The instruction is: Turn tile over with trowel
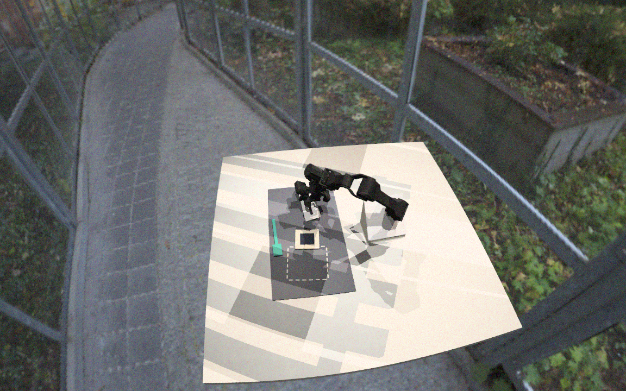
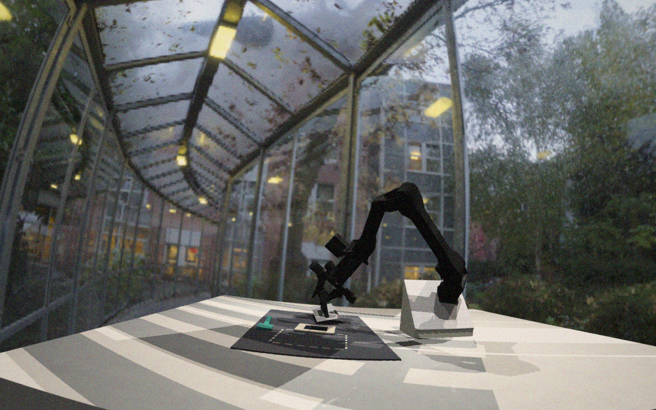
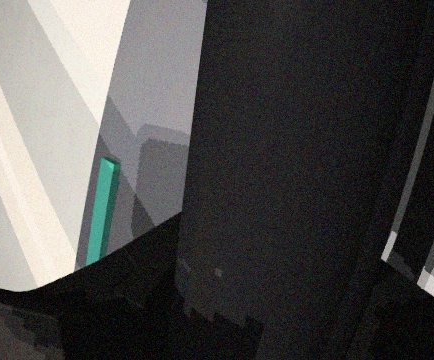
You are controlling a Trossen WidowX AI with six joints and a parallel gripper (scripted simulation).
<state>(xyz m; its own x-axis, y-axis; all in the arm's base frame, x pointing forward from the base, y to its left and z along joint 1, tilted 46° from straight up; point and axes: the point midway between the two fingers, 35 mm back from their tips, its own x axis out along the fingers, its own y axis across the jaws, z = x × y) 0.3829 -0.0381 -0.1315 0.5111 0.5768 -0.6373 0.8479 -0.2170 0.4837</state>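
My gripper tip is 15 cm to the right of the dark mat, 9 cm above it and 1 cm past it. The rest, counted from my gripper tip: cream tile (18 cm to the left, 6 cm below, 1 cm behind); then green trowel (18 cm to the left, 13 cm ahead, 6 cm below).
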